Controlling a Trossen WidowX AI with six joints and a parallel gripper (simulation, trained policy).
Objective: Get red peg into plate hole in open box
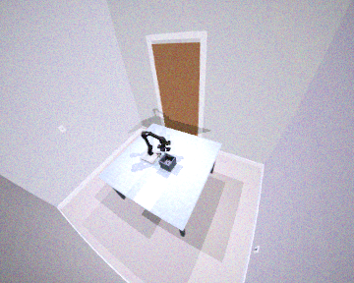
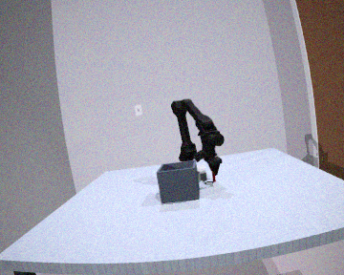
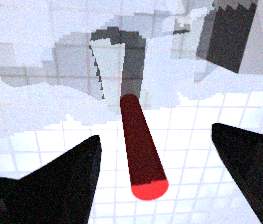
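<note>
Right now the red peg is 10 mm ahead of my gripper tip.
</note>
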